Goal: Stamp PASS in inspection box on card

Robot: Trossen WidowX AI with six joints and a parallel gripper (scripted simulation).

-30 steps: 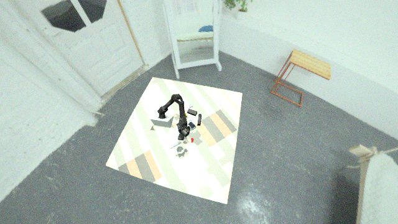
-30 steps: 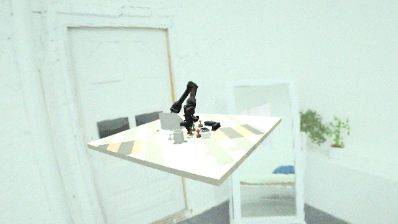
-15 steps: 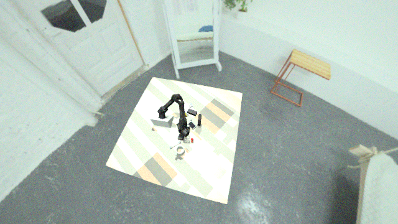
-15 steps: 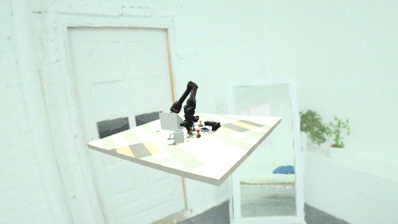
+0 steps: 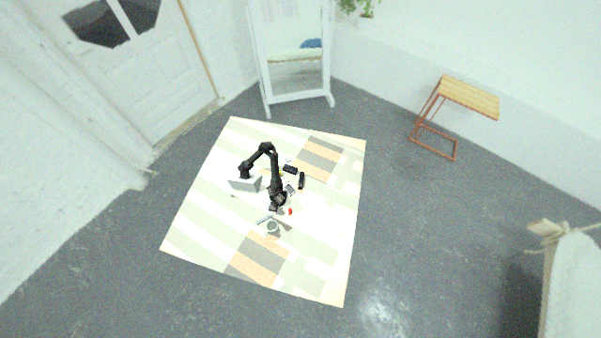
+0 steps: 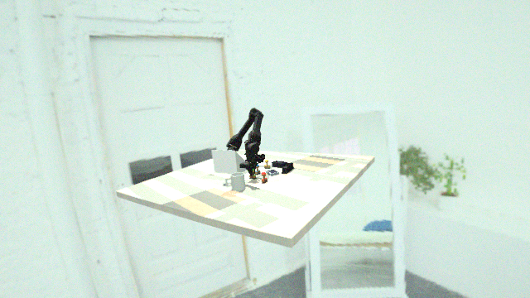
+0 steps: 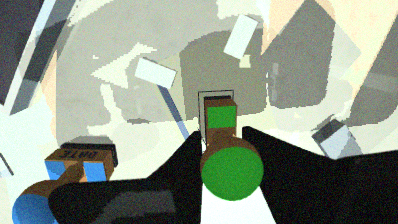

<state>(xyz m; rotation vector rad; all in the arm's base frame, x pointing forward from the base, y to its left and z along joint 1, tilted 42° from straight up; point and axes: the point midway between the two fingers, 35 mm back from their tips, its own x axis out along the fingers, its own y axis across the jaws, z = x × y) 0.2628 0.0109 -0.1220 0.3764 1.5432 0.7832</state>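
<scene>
Now: the green-topped stamp right at my gripper tip. From my gripper tip the other things lie so: blue-knobbed stamp 40 mm behind, 90 mm to the left; grey bar 40 mm behind, 130 mm to the right, 20 mm below; red stamp 120 mm ahead, 30 mm to the right.
</scene>
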